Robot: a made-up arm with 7 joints.
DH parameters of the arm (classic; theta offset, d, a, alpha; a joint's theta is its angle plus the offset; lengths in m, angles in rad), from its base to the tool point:
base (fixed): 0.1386 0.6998 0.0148 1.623
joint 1: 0 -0.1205 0.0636 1.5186
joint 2: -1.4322 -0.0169 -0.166 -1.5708
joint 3: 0 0.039 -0.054 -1.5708
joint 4: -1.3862 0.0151 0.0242 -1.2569
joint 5: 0 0.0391 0.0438 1.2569
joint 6: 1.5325 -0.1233 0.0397 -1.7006
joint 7: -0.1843 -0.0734 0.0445 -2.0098
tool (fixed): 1.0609 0.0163 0 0
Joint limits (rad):
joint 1: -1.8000..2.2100
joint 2: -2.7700..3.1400
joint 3: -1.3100..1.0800
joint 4: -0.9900..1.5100
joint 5: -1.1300..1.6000
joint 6: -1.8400..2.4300
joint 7: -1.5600..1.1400
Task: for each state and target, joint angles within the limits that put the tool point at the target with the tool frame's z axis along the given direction. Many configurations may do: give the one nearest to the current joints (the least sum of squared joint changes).
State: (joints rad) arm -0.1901 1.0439 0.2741 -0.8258 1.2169 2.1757 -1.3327
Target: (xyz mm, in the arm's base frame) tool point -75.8 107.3 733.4 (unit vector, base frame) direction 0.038 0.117 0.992
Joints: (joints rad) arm 0.1800 1.8080 -0.0456 -0.9712 1.1954 1.8208 -1.5600
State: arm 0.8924 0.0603 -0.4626 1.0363 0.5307 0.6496 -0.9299
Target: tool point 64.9 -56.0 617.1 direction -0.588 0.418 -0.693
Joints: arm 0.1371 0.0049 -0.8705 0.6724 0.6170 0.1600 -1.3626
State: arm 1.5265 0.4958 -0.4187 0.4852 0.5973 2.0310 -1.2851
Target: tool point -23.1 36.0 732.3 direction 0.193 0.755 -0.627
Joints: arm 2.0620 0.3405 0.4464 0.2587 -0.0362 1.3341 -1.3115
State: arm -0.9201 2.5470 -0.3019 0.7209 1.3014 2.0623 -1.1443
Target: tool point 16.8 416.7 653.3 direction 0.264 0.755 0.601
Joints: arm -1.0623 3.0776 0.2235 1.2138 1.1661 2.2364 -1.1754
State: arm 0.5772 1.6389 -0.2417 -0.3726 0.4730 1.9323 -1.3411
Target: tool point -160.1 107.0 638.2 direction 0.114 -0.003 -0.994
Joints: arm 0.0748 2.0302 -0.7293 -0.8352 -0.2487 1.6022 -0.5812
